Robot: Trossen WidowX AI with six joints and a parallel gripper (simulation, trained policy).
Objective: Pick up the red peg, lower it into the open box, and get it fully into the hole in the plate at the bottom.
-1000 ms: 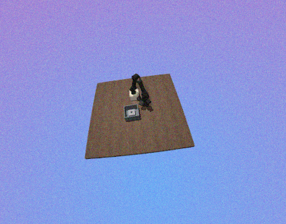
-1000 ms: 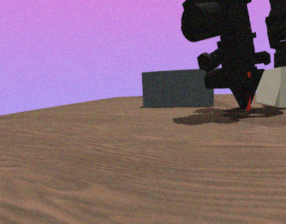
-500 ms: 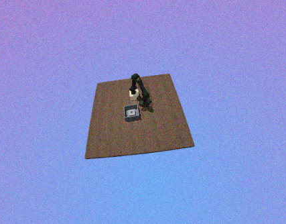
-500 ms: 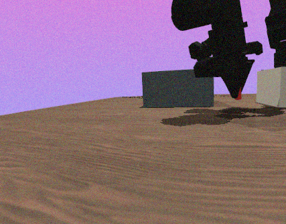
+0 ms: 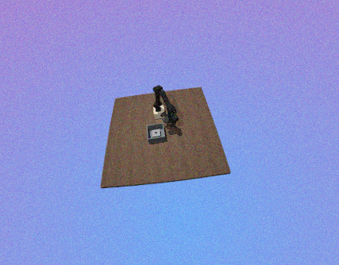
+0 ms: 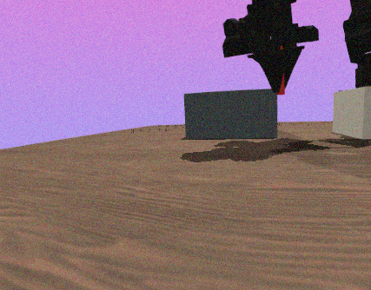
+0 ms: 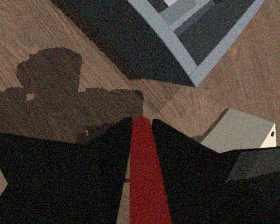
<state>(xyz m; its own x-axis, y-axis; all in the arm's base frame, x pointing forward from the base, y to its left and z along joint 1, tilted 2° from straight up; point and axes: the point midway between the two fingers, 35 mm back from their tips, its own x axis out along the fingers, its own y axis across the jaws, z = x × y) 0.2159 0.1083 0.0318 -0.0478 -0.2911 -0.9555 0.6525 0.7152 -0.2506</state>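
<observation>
My gripper tip is 13 cm to the left of the light plate, 10 cm short of it and 4 cm above it. The rest, counted from my gripper tip: dark grey box 13 cm to the right, 10 cm ahead, 6 cm below; then red peg 3 cm above, 1 cm to the left.
</observation>
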